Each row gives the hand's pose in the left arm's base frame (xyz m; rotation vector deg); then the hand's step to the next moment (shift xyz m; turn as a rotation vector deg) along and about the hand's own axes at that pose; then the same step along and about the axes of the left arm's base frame.
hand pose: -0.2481 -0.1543 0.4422 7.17 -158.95 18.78
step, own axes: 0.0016 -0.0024 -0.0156 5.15 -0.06 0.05
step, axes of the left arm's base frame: 0.0039 0.0014 0.0153 -4.83 -0.31 1.75
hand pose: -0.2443 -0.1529 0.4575 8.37 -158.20 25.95
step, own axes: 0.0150 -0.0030 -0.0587 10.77 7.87 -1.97
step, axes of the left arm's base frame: 0.0047 0.0157 0.0584 -10.69 7.58 3.17
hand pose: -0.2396 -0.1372 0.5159 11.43 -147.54 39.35
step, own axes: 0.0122 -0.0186 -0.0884 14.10 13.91 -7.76
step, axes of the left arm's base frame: 0.0292 0.0281 0.0816 -12.84 15.64 6.56
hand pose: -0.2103 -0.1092 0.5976 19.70 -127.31 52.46
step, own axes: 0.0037 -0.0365 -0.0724 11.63 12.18 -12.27
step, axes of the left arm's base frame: 0.0513 0.0246 0.0579 -7.96 17.51 8.02
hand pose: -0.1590 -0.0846 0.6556 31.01 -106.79 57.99
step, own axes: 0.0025 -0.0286 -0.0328 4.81 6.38 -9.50
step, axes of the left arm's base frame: 0.0359 0.0109 0.0221 -1.97 11.64 3.82
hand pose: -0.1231 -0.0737 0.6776 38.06 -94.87 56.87
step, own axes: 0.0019 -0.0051 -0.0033 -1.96 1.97 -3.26
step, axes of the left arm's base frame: 0.0052 0.0004 0.0036 0.58 3.71 -2.07
